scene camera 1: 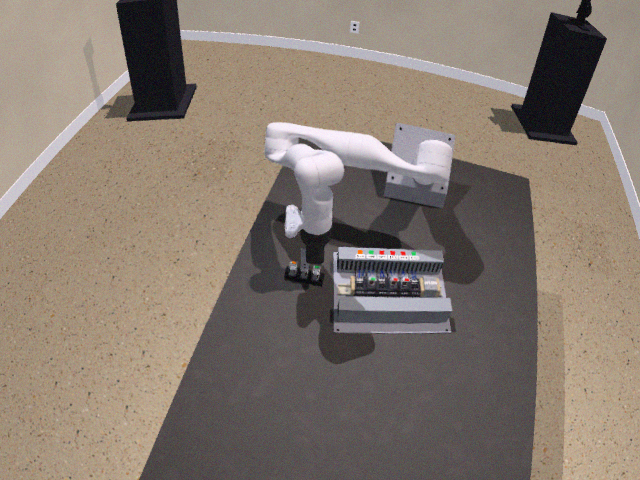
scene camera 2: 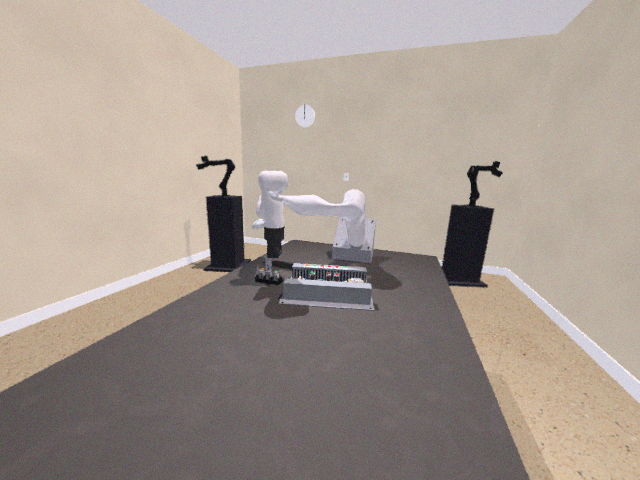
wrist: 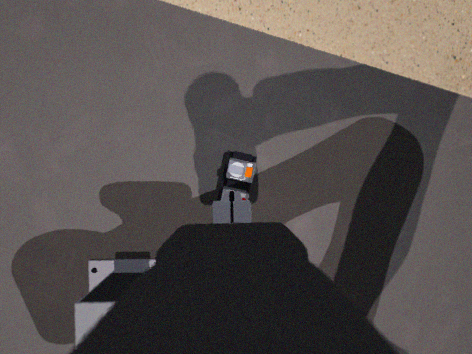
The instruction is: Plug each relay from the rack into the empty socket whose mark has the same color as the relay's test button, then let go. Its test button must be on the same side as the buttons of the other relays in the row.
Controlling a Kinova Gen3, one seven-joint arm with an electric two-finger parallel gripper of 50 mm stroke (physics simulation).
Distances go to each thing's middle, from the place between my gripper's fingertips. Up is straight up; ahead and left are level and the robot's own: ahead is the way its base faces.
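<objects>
Here is the panel (scene camera 1: 338, 277), 5 cm below my hand, 4 cm ahead of it and 24 cm to the left of it.
</objects>
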